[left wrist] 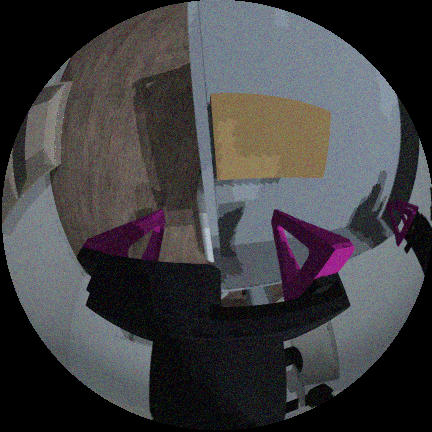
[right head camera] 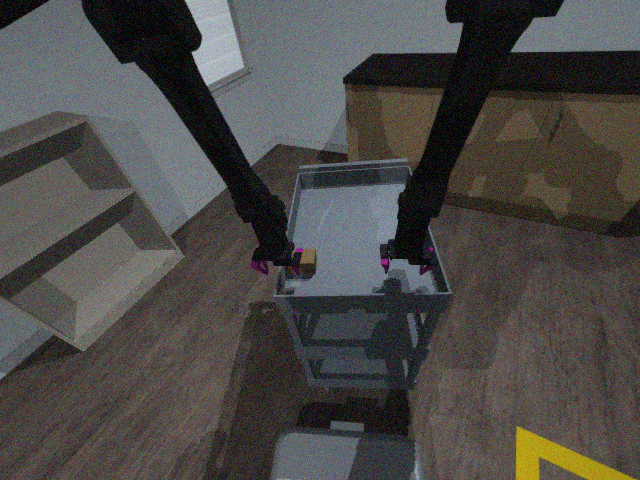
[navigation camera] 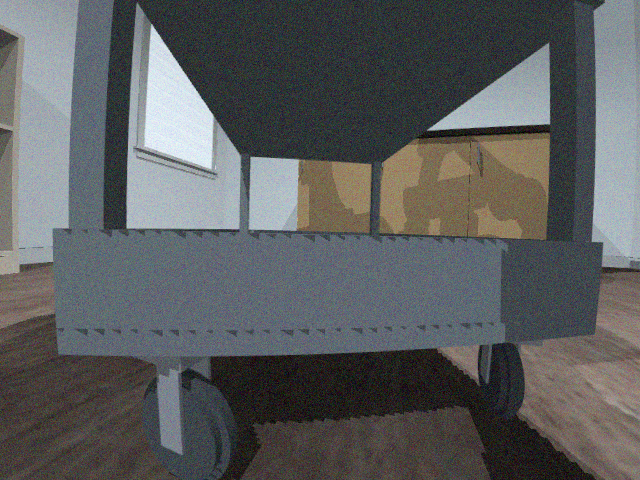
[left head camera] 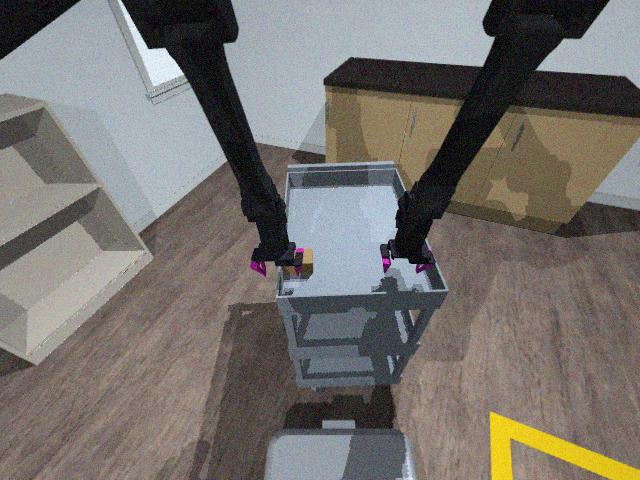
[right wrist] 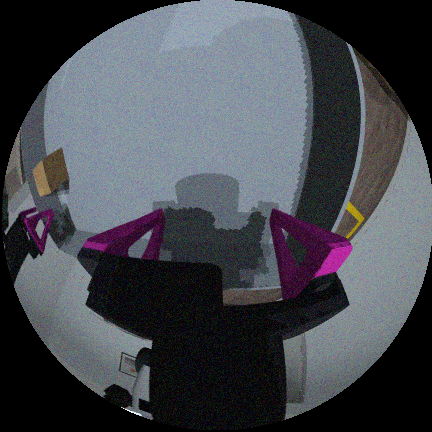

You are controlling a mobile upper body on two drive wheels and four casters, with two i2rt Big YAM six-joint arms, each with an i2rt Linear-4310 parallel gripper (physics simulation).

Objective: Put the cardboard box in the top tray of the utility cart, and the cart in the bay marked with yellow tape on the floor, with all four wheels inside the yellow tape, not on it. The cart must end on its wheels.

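Observation:
The cardboard box point(left head camera: 307, 262) point(right head camera: 309, 262) point(left wrist: 270, 135) point(right wrist: 54, 172) lies in the top tray of the grey utility cart point(left head camera: 336, 296) point(right head camera: 361, 296) point(navigation camera: 279, 289), by the tray's left wall near the front. The cart stands upright, outside the yellow tape point(left head camera: 500, 449) point(right head camera: 527, 457) point(right wrist: 356, 211). My left gripper point(left head camera: 278, 263) point(right head camera: 278, 264) point(left wrist: 217, 215) is open at the tray's left wall; the wall's rim shows between its fingers, and one finger partly covers the box in the head views. My right gripper point(left head camera: 405, 264) point(right head camera: 405, 265) point(right wrist: 216, 214) is open over the tray's front right part. Its fingers are empty.
A beige shelf unit point(left head camera: 124, 222) point(right head camera: 155, 222) stands at the left. A wooden cabinet with a dark top point(left head camera: 403, 77) point(right head camera: 403, 69) stands behind the cart at the right. Two cart wheels point(navigation camera: 196, 428) show in the navigation camera. The robot's grey base point(left head camera: 310, 454) is in front of the cart.

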